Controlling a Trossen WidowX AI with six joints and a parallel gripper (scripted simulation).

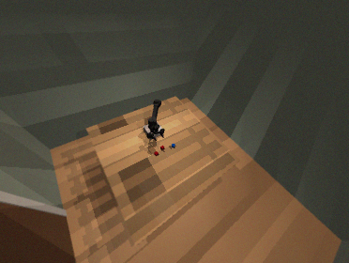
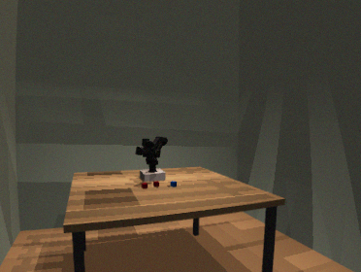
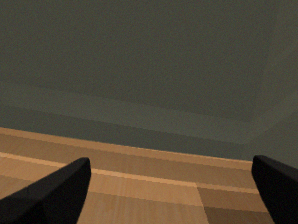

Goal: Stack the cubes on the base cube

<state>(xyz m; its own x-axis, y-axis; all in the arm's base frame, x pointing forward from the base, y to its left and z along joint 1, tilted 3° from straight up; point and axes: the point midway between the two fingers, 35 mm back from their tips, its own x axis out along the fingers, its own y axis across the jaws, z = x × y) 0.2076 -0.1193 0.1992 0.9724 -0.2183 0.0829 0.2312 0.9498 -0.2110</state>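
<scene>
Right now the blue base cube is 60 mm ahead of my gripper tip, 160 mm to the left of it and 240 mm below it.
</scene>
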